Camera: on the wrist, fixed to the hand. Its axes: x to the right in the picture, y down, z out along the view.
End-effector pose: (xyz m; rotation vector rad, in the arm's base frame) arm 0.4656 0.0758 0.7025 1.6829 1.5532 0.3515
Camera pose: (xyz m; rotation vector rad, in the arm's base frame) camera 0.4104 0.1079 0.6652 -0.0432 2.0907 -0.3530
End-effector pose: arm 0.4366 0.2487 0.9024 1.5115 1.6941 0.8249
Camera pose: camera 0.3797 0.2713 0.8609 -0.2067 1.8998 0.0492
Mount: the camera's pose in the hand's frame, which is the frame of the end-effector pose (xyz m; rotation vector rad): 0.0299 -0.0628 -0.0251 -0.2759 -0.1107 -1.5852
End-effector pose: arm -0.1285 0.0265 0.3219 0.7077 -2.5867 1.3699
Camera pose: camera -0.1284 0.0065 0.3931 2.0295 -1.2571 0.3893
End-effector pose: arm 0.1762 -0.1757 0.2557 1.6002 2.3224 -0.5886
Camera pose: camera 0.1072 -0.1588 0.2764 -0.6440 2.9242 -0.4890
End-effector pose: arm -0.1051 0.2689 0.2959 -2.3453 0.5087 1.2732
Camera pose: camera -0.0407 0.3053 0.2946 -1.8351 -1.3792 0.5933
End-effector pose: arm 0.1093 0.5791 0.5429 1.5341 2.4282 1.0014
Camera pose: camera 0.0360 0.5748 0.5339 -0.5309 2.2226 0.6818
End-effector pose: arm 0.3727 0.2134 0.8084 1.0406 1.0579 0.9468
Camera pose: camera 0.3618 0.2316 0.7376 -0.1524 1.1974 -0.2782
